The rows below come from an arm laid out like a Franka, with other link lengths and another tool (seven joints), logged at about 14 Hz.
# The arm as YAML. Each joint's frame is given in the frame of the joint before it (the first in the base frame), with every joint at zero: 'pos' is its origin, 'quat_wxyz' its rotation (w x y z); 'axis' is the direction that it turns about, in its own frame. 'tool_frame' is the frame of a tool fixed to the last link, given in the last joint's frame.
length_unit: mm
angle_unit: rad
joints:
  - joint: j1
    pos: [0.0, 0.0, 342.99]
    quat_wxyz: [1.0, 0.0, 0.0, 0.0]
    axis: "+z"
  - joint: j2
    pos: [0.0, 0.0, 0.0]
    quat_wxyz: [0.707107, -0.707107, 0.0, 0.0]
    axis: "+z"
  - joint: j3
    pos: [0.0, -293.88, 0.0]
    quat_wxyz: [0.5, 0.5, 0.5, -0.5]
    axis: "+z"
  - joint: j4
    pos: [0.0, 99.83, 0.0]
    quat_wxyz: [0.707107, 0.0, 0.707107, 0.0]
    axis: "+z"
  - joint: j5
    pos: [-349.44, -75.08, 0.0]
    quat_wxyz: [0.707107, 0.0, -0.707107, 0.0]
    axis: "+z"
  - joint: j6
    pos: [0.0, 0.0, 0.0]
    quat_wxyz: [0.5, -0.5, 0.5, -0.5]
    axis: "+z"
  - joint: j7
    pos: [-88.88, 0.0, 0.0]
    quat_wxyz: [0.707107, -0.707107, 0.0, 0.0]
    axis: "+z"
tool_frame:
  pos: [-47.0, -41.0, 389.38]
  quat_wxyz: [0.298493, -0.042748, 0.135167, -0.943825]
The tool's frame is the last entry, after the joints.
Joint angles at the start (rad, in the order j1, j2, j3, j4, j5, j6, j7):
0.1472 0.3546 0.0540 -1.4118 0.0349 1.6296 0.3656
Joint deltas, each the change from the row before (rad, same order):
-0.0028 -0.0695 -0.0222 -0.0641 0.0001 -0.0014 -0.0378
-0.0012 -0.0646 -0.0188 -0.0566 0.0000 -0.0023 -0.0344
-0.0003 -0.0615 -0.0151 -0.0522 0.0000 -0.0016 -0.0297
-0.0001 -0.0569 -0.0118 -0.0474 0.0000 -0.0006 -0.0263
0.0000 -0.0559 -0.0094 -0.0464 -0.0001 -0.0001 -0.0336
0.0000 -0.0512 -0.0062 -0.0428 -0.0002 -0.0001 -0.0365
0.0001 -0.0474 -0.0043 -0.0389 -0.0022 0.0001 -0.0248
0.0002 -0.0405 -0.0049 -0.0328 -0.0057 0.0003 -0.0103
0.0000 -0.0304 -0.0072 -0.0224 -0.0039 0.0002 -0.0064
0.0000 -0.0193 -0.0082 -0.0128 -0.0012 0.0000 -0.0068
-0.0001 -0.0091 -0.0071 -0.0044 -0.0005 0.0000 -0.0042
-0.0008 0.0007 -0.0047 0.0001 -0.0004 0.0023 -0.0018
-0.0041 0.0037 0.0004 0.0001 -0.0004 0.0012 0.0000
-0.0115 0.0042 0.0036 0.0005 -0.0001 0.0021 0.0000
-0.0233 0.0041 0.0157 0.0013 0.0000 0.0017 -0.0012
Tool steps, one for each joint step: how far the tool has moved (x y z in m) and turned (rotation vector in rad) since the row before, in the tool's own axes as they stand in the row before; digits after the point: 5 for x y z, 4 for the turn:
0.00198 0.02437 -0.00720 0.0002 0.0117 -0.0111
-0.00057 0.02140 -0.00705 0.0029 0.0106 -0.0125
-0.00276 0.01865 -0.00691 0.0056 0.0100 -0.0124
-0.00395 0.01586 -0.00637 0.0073 0.0097 -0.0125
-0.00524 0.01384 -0.00602 0.0080 0.0123 -0.0220
-0.00634 0.01112 -0.00505 0.0072 0.0132 -0.0282
-0.00624 0.01029 -0.00452 0.0059 0.0121 -0.0186
-0.00417 0.01061 -0.00331 0.0030 0.0098 -0.0038
-0.00168 0.00906 -0.00299 0.0047 0.0067 0.0020
-0.00001 0.00647 -0.00221 0.0055 0.0036 0.0019
0.00138 0.00410 -0.00154 0.0043 0.0018 0.0032
0.00250 0.00157 0.00043 0.0016 -0.0001 0.0037
0.00162 0.00092 0.00198 -0.0019 -0.0024 0.0033
0.00325 0.00229 0.00225 -0.0012 -0.0029 0.0075
0.00332 0.00225 0.00173 -0.0020 -0.0012 0.0067

